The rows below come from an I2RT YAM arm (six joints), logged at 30 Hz.
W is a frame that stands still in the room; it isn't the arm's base.
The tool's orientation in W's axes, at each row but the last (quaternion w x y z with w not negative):
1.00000 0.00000 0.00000 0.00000
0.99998 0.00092 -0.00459 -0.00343
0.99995 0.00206 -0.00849 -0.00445
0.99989 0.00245 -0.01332 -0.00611
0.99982 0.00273 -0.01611 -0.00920
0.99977 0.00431 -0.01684 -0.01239
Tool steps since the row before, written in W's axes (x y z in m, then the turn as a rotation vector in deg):
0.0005 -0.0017 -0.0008 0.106 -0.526 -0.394
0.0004 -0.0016 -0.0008 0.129 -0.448 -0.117
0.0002 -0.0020 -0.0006 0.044 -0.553 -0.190
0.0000 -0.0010 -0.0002 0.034 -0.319 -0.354
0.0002 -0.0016 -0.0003 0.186 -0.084 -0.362
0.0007 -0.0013 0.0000 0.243 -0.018 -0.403
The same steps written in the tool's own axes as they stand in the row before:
0.0005 -0.0017 -0.0008 0.106 -0.526 -0.394
0.0004 -0.0016 -0.0008 0.131 -0.447 -0.117
0.0002 -0.0020 -0.0006 0.046 -0.553 -0.188
0.0000 -0.0010 -0.0002 0.028 -0.320 -0.353
0.0002 -0.0016 -0.0003 0.176 -0.083 -0.367
0.0007 -0.0013 0.0000 0.230 -0.016 -0.411

